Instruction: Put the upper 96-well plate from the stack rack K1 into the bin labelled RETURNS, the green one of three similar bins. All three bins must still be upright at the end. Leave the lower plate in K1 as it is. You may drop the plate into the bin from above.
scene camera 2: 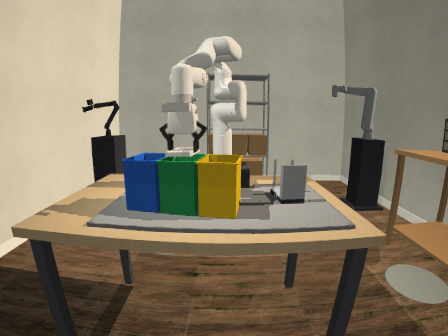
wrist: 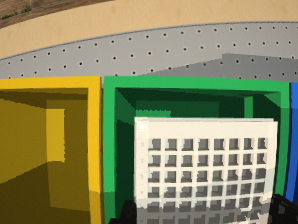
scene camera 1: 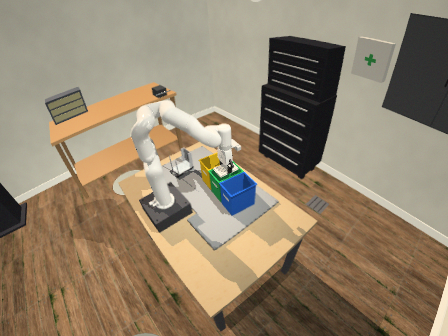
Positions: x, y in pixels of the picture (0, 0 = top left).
Scene:
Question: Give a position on a blue bin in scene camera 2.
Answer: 141, 177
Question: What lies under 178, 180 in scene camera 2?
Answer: A green bin.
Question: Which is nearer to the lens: the green bin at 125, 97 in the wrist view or the yellow bin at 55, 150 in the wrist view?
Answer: The green bin.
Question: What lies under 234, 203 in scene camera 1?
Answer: A blue bin.

